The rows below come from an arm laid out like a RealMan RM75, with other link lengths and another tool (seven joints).
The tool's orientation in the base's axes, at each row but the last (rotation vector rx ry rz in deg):
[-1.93 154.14 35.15]
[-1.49 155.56 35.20]
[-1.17 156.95 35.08]
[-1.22 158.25 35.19]
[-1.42 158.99 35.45]
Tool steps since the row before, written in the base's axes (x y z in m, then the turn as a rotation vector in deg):
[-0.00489 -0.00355 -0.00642 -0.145 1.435 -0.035]
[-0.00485 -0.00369 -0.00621 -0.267 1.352 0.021]
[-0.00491 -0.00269 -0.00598 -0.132 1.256 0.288]
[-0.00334 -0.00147 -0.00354 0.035 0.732 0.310]
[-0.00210 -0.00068 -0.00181 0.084 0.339 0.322]
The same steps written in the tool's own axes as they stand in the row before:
[0.00669 -0.00535 0.00209 0.233 1.299 0.583]
[0.00647 -0.00545 0.00204 0.323 1.258 0.460]
[0.00642 -0.00448 0.00242 0.104 1.269 0.236]
[0.00417 -0.00252 0.00144 -0.089 0.789 0.048]
[0.00250 -0.00119 0.00068 -0.158 0.434 -0.112]

